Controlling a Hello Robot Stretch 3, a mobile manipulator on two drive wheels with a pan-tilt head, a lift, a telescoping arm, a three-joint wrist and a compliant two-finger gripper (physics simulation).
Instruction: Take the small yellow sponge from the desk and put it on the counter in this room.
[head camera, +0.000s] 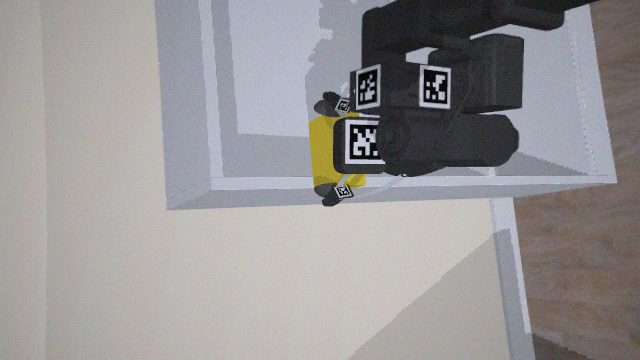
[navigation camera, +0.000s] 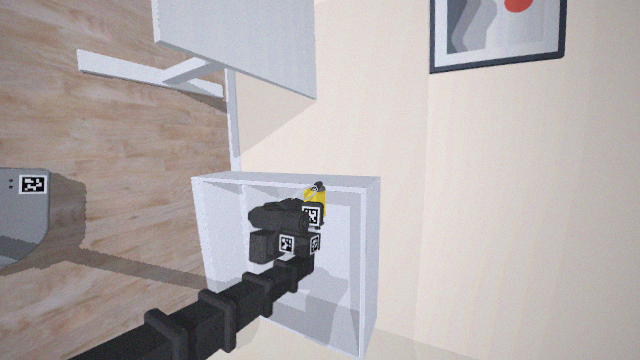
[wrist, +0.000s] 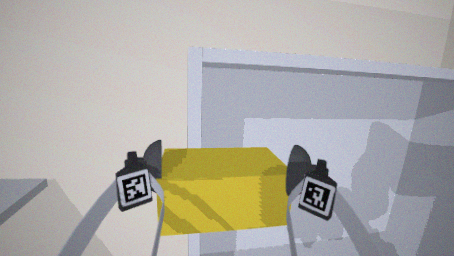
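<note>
The yellow sponge (head camera: 321, 145) (navigation camera: 316, 196) (wrist: 225, 202) is a block held between the two fingertips. My gripper (head camera: 327, 150) (navigation camera: 319, 205) (wrist: 229, 159) is shut on it; the wrist view shows a fingertip at each end. Gripper and sponge are in front of a pale grey open-fronted unit (head camera: 186, 125) (navigation camera: 372, 240) (wrist: 195, 100), near one side panel and lower than its top edge. Whether this unit is the counter, and how far the sponge is from it, I cannot tell. Part of the sponge is hidden by the gripper body in the head and navigation views.
The head and navigation views are turned sideways. A grey panel with a white leg frame, like a desk (navigation camera: 240, 40), stands beside the unit, apart from it. A framed picture (navigation camera: 500, 62) hangs on the wall. The robot's base (navigation camera: 25, 215) is on the wooden floor (navigation camera: 125, 130).
</note>
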